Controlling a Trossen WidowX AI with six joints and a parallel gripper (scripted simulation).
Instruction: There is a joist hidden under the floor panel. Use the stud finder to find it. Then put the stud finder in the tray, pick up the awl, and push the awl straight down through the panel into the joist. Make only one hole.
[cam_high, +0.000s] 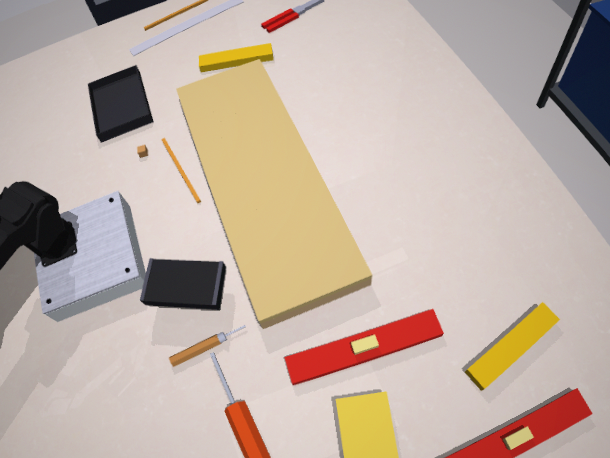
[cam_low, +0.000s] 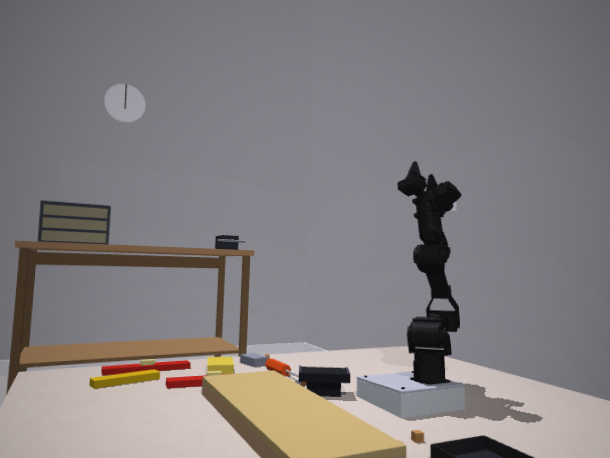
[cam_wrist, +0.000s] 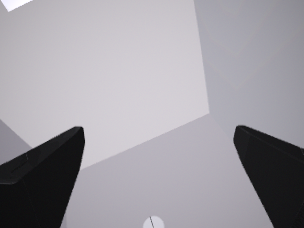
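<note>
Right now the stud finder is 28 cm ahead of my gripper tip, 4 cm to the right of it and 56 cm below it. The rest, counted from my gripper tip: black tray: 25 cm ahead, 44 cm to the left, 56 cm below; then orange screwdriver: 28 cm ahead, 21 cm to the right, 56 cm below; then ruler: 45 cm ahead, 63 cm to the left, 57 cm below.
</note>
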